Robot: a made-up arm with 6 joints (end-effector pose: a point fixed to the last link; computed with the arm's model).
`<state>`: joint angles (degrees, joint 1 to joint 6).
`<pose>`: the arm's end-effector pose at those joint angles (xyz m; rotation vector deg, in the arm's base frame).
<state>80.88 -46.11 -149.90 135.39 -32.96 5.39</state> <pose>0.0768 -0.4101 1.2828 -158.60 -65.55 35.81</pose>
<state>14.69 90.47 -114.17 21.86 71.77 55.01</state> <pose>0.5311 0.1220 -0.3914 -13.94 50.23 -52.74</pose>
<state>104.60 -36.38 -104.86 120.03 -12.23 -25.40</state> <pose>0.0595 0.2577 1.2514 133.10 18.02 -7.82</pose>
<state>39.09 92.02 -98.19 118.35 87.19 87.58</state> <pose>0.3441 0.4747 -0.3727 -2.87 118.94 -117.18</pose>
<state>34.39 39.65 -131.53 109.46 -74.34 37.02</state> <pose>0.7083 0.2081 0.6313 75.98 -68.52 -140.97</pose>
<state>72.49 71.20 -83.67 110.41 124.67 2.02</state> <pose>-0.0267 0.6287 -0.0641 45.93 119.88 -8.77</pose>
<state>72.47 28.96 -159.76 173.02 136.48 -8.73</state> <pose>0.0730 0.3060 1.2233 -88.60 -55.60 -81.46</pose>
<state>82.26 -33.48 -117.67 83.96 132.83 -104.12</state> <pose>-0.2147 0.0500 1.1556 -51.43 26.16 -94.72</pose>
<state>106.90 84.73 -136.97 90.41 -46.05 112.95</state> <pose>-0.0178 0.8555 0.0413 69.99 31.21 -104.98</pose>
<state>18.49 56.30 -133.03 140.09 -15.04 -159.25</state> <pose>0.9469 0.1822 0.3135 -8.44 -65.62 27.12</pose>
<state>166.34 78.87 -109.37 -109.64 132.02 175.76</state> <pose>-0.7184 0.4398 0.0445 106.93 -83.14 13.77</pose>
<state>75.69 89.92 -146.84 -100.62 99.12 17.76</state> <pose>0.4892 0.8350 0.1051 -97.08 -55.47 60.84</pose>
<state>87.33 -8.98 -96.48 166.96 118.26 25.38</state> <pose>-0.0327 0.4102 1.2165 -85.06 -131.69 -63.79</pose>
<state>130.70 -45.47 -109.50 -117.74 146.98 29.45</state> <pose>0.3402 -0.0592 1.1661 -4.27 -49.15 -9.01</pose>
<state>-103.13 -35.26 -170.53 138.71 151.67 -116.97</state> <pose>0.2601 0.5223 0.9652 -25.29 5.69 154.89</pose>
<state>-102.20 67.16 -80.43 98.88 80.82 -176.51</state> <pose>0.0183 -0.6328 -0.2245 -23.40 -79.89 -10.81</pose>
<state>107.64 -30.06 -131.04 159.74 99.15 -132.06</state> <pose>-0.0156 -0.2738 1.4135 -94.20 32.56 24.32</pose>
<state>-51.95 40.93 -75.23 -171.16 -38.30 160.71</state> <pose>0.3313 -0.4273 0.0365 6.71 0.20 -39.75</pose>
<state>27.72 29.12 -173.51 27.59 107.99 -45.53</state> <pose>0.5490 0.3224 1.0474 18.59 -42.77 86.13</pose>
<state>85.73 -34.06 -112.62 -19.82 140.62 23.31</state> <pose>0.1512 0.1550 1.0231 -1.98 -13.37 46.17</pose>
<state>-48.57 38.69 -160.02 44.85 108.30 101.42</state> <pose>0.6150 -0.5511 0.8366 51.89 8.75 -123.01</pose>
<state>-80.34 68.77 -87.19 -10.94 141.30 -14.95</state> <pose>-0.0704 -0.3932 -0.0487 84.11 95.01 -35.06</pose>
